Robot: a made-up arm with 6 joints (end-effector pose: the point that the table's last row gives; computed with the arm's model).
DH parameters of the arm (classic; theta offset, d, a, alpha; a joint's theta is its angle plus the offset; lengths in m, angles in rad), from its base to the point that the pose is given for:
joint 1: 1.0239 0 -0.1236 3.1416
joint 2: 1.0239 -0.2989 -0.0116 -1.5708
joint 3: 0 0.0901 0.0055 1.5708
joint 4: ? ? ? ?
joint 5: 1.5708 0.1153 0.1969 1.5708
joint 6: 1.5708 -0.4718 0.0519 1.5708
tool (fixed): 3.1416 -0.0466 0 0
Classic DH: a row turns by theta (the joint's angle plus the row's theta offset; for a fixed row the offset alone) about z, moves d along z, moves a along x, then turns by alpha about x.
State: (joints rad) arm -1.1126 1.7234 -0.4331 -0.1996 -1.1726 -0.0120
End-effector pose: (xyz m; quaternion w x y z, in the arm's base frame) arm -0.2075 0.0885 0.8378 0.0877 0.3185 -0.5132 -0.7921
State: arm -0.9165 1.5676 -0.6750 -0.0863 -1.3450 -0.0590
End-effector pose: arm -0.3750 0.0040 0.8028 0.0843 0.4839 -0.4724 -0.7318
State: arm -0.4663 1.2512 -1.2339 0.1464 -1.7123 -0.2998
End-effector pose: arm -0.4675 -0.3771 0.6499 0.0434 0.7386 -0.2225 -0.6349
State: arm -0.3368 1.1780 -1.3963 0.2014 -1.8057 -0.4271
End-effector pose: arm -0.4214 -0.4810 0.6049 0.0317 0.7826 -0.1361 -0.6066
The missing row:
joint 4: 1.5708 -0.0246 0.0193 -1.5708
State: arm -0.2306 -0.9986 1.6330 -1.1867 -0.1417 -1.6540
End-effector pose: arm -0.2638 -0.3726 -0.1570 0.7596 -0.5378 -0.1652 0.3264
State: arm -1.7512 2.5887 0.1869 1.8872 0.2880 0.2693
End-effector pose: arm -0.1806 0.5601 0.4148 0.9922 -0.0511 -0.1070 0.0394
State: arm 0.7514 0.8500 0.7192 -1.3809 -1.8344 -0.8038
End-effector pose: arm -0.0738 -0.4482 0.8193 0.4811 0.2015 0.5157 0.6797
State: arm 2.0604 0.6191 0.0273 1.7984 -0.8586 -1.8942
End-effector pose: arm 0.1080 0.0960 0.8544 0.5787 0.3777 0.6788 0.2481
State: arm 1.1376 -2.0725 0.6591 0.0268 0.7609 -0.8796
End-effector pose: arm 0.1455 -0.4782 0.0780 0.2355 -0.0982 -0.2616 0.9308
